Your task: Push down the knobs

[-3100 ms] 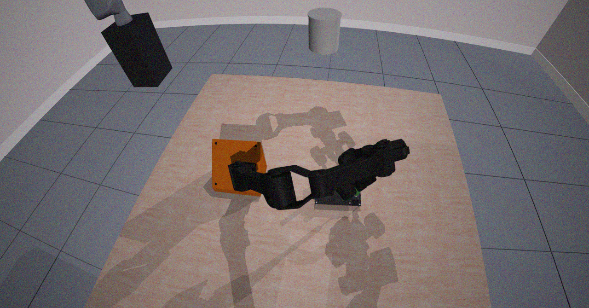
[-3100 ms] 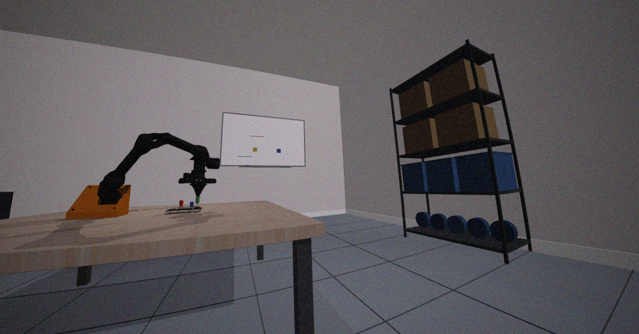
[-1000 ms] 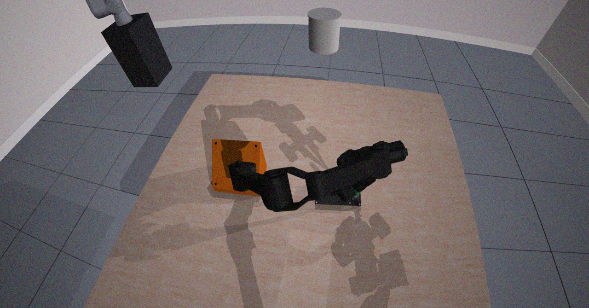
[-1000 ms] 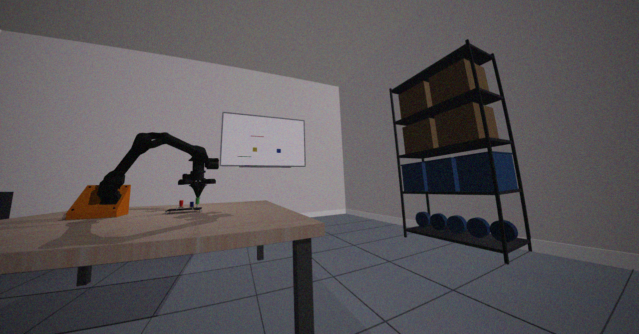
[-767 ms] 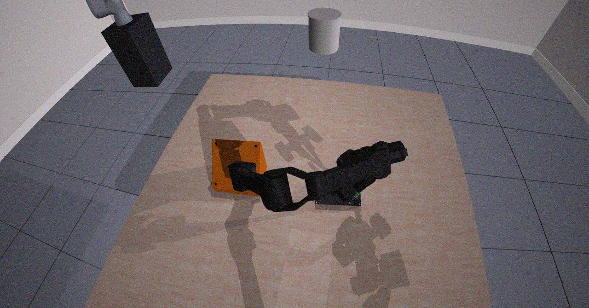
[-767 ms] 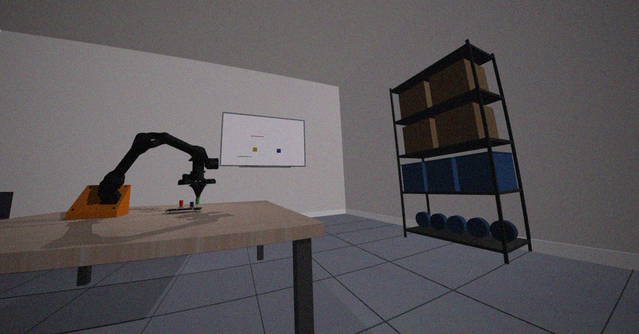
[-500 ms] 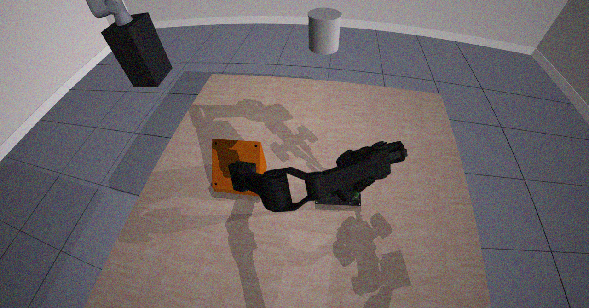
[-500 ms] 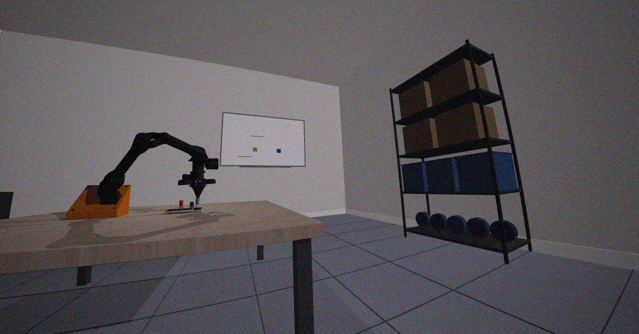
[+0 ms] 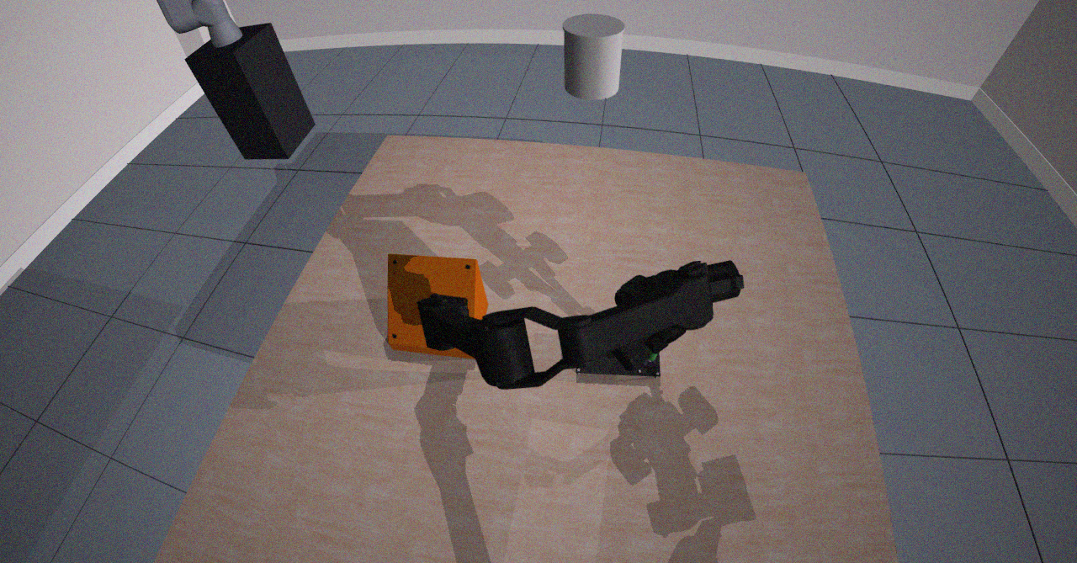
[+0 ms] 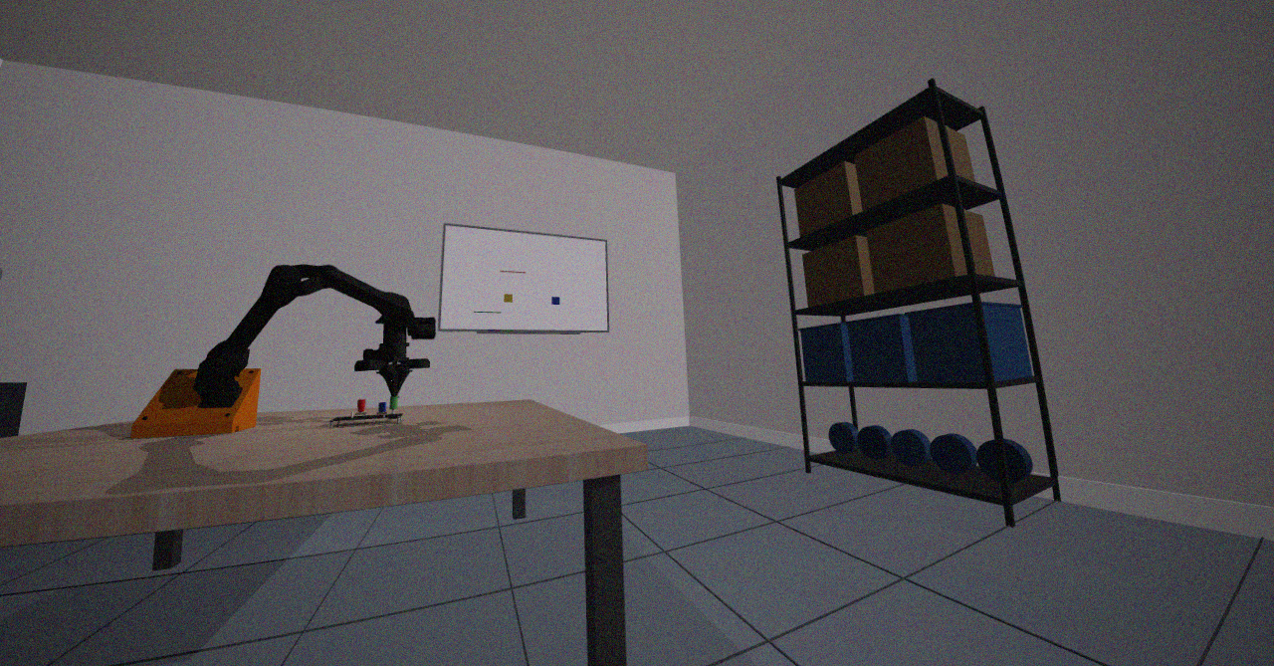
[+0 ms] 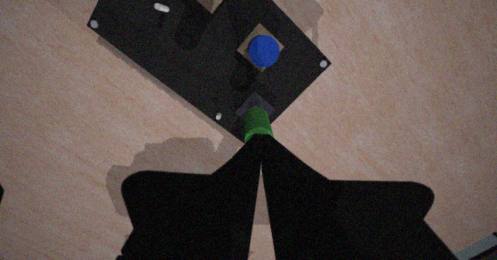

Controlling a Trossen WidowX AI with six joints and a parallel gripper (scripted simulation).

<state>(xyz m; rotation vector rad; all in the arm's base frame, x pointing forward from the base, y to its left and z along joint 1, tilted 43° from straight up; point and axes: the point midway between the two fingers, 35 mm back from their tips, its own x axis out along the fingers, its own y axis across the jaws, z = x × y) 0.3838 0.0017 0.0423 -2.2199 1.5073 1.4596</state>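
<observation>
The red knob lies 8 cm behind my gripper tip, 4 cm to the left of it and 3 cm below it. From my gripper tip the other things lie so: green knob 2 cm below.
</observation>
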